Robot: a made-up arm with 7 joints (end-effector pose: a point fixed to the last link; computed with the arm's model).
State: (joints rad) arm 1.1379 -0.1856 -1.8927 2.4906 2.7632 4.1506 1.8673
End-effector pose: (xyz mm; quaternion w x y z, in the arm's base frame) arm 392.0 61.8 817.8 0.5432 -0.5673 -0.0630 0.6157
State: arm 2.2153 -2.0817 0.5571 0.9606 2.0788 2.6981 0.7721
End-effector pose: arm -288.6 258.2 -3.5 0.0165 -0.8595 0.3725 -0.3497
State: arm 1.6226 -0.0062 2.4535 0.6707 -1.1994 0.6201 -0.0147
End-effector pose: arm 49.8 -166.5 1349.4 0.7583 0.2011 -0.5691 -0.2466
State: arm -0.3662 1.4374 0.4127 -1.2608 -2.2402 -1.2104 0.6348
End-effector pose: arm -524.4 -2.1 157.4 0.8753 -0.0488 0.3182 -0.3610
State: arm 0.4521 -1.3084 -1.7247 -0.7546 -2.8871 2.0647 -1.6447
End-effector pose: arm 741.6 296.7 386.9 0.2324 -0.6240 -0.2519 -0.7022
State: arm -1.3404 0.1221 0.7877 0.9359 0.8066 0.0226 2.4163
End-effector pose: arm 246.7 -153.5 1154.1 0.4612 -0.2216 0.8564 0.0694
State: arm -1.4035 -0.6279 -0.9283 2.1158 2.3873 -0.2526 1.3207
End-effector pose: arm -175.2 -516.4 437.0 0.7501 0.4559 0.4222 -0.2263
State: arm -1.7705 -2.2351 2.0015 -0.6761 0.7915 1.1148 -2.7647
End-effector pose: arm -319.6 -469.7 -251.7 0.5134 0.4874 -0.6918 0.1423
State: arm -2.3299 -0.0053 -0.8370 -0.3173 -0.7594 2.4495 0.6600
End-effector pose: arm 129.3 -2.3 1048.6 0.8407 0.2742 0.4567 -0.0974
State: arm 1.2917 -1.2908 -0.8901 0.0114 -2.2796 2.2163 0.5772
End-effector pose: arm 153.7 754.3 419.2 0.3469 -0.2891 0.7736 0.4447
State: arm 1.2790 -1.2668 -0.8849 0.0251 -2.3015 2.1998 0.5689
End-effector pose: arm 168.0 753.7 433.8 0.3668 -0.2820 0.7665 0.4455
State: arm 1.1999 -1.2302 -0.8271 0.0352 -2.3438 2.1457 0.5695
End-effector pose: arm 225.6 744.2 462.5 0.4003 -0.2386 0.7555 0.4605
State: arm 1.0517 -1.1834 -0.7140 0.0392 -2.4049 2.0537 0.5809
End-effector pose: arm 325.0 714.1 506.1 0.4486 -0.1592 0.7328 0.4862
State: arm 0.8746 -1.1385 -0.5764 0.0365 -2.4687 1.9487 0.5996
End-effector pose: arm 434.3 659.4 555.7 0.5019 -0.0681 0.6947 0.5108
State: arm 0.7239 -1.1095 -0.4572 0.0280 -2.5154 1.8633 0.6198
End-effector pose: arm 517.7 598.8 596.2 0.5434 0.0062 0.6530 0.5275
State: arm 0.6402 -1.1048 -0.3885 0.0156 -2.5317 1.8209 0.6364
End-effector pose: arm 559.1 561.5 614.1 0.5595 0.0480 0.6284 0.5383
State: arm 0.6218 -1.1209 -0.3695 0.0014 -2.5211 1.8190 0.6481
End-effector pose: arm 566.6 555.8 609.6 0.5513 0.0615 0.6271 0.5469
